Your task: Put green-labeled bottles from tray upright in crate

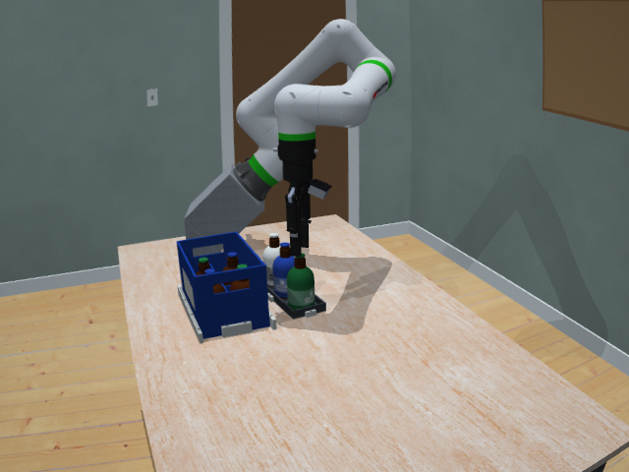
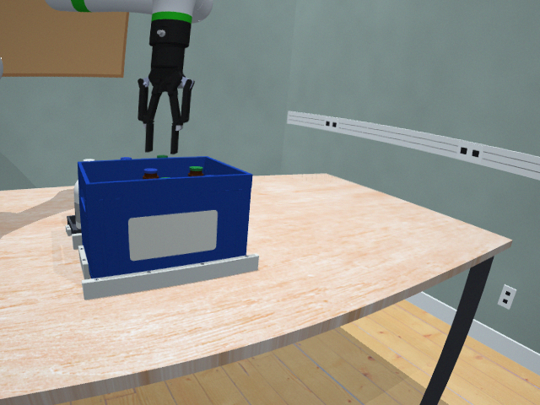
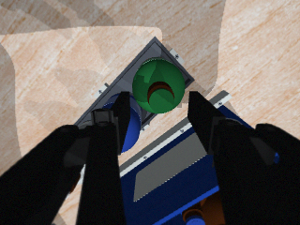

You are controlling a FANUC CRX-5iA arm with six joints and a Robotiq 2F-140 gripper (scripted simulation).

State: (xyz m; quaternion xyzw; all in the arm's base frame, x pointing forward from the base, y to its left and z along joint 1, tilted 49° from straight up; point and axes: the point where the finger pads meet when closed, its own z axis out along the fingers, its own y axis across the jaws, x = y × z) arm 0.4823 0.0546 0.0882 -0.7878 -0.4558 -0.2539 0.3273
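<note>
Right now my hand is 110 mm above the green-labeled bottle. The rest, counted from my hand: white-labeled bottle: 170 mm behind, 50 mm to the right, 110 mm below; then blue-labeled bottle: 80 mm behind, 30 mm to the right, 110 mm below; then black tray: 80 mm behind, 30 mm to the right, 190 mm below.
</note>
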